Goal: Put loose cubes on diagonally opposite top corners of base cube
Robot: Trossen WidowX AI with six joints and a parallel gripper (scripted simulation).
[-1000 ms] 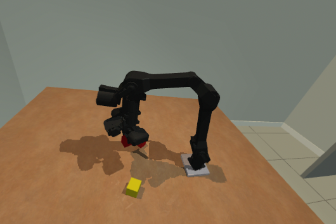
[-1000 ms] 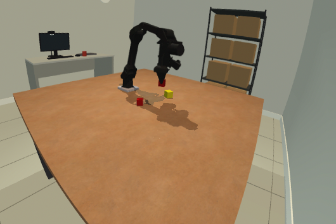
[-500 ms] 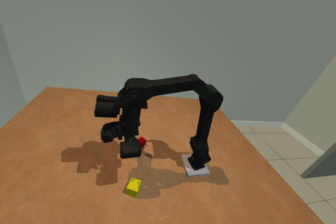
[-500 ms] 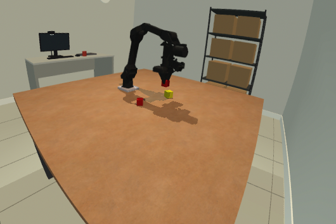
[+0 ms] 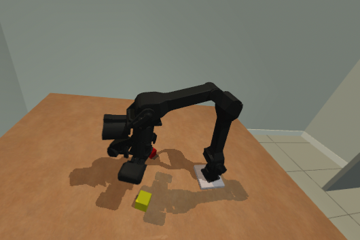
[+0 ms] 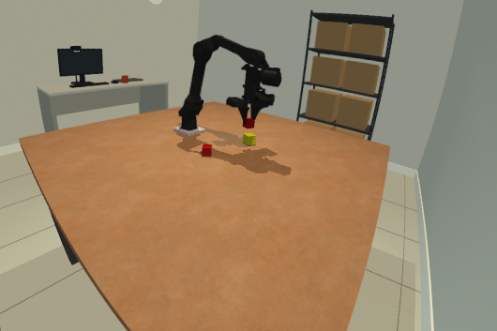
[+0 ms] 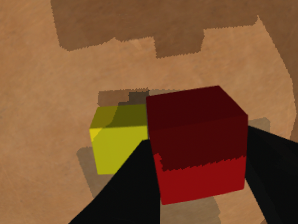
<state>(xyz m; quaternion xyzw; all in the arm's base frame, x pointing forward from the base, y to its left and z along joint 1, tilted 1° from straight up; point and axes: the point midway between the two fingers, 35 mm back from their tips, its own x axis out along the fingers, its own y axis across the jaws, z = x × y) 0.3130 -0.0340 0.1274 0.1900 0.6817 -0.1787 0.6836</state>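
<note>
Now: the yellow base cube 10 mm behind my gripper tip, 60 mm to the left of it and 80 mm below it.
</note>
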